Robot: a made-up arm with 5 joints. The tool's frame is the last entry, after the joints.
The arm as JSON. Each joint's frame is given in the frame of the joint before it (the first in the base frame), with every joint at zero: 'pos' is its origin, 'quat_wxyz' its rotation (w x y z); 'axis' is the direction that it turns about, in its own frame. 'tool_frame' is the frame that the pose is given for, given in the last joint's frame.
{
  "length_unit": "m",
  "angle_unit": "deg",
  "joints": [
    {
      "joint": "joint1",
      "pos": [
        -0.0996,
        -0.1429,
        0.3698
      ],
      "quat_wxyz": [
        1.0,
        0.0,
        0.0,
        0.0
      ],
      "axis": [
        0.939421,
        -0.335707,
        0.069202
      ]
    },
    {
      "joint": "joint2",
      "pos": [
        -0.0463,
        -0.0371,
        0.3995
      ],
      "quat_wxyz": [
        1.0,
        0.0,
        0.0,
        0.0
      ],
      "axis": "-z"
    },
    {
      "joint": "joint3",
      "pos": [
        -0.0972,
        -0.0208,
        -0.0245
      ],
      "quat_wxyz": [
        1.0,
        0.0,
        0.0,
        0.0
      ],
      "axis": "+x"
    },
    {
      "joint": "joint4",
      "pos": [
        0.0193,
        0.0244,
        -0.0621
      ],
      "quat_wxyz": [
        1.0,
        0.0,
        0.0,
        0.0
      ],
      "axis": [
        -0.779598,
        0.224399,
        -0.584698
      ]
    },
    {
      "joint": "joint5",
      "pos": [
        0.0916,
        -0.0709,
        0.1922
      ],
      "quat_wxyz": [
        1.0,
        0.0,
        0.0,
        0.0
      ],
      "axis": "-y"
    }
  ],
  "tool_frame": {
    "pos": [
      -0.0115,
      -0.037,
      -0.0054
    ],
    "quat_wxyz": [
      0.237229,
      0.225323,
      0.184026,
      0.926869
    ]
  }
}
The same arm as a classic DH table. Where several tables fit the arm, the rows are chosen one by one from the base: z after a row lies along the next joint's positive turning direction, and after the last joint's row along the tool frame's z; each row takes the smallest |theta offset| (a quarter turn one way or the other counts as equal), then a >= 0, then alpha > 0; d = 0 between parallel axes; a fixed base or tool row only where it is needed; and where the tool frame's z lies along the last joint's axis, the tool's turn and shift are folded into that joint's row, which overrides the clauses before.
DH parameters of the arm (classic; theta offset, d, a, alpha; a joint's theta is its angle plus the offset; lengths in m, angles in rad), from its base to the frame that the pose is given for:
base (fixed): 1.2276 0.373 -0.1681 1.5015
joint1: 0 -0.077 -0.0505 1.6401
joint2: -0.3432 -0.3772 -0.0208 -1.5708
joint3: 0.3665 0.0052 0.0005 2.4648
joint4: -1.2801 -0.087 0.0988 1.7971
joint5: 0.3811 0.0619 0.007 1.8072
tool (fixed): -0.5676 -0.0109 0 0

